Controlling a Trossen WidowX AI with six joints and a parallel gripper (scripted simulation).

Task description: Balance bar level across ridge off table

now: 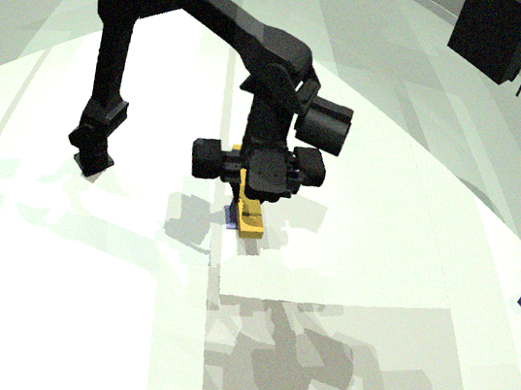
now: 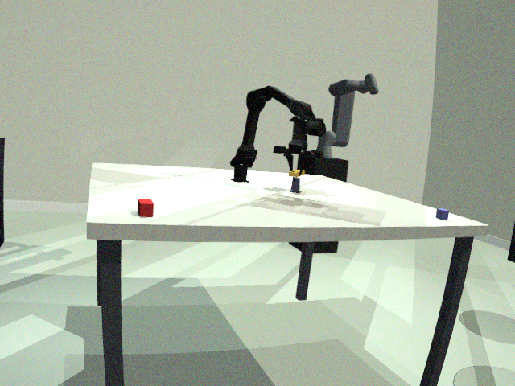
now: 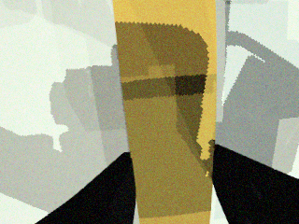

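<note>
Now: the yellow bar 20 mm behind my gripper tip and 20 mm to the left of it. From my gripper tip the other things lie so: red cube 470 mm ahead, 630 mm to the right, 60 mm below; small blue cube 470 mm ahead, 370 mm to the left, 60 mm below.
</note>
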